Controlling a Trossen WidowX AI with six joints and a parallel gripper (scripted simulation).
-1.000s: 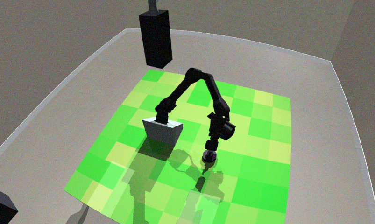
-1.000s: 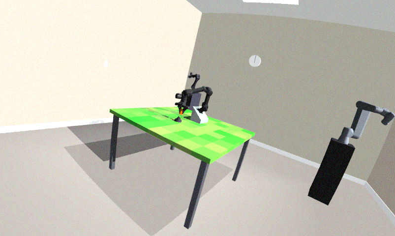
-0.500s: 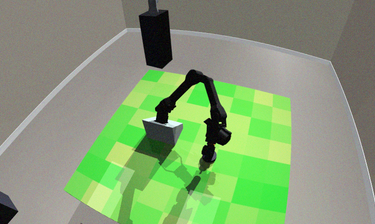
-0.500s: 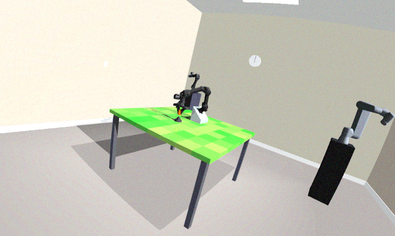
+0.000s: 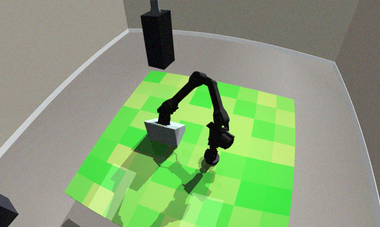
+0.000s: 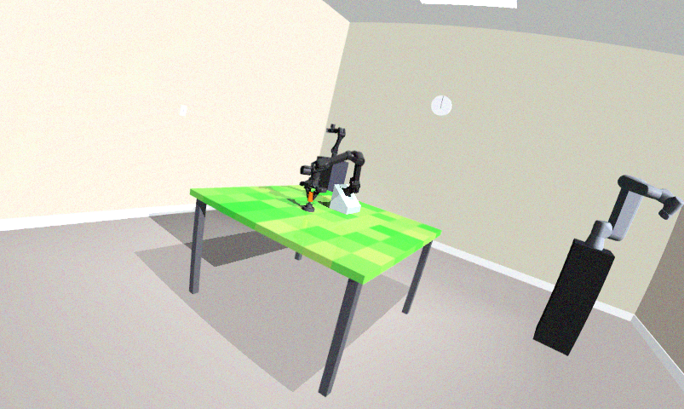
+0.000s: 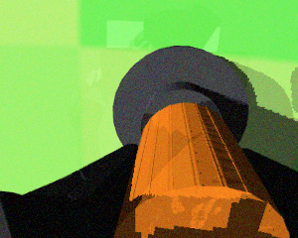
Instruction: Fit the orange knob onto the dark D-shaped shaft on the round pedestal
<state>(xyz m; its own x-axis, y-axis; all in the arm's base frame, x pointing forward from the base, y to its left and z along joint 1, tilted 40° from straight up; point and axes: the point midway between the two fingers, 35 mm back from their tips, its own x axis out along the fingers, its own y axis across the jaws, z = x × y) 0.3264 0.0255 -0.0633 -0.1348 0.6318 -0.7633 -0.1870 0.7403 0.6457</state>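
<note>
The orange knob lies 20 mm above my gripper tip. Round my gripper tip: round pedestal: 40 mm below.
</note>
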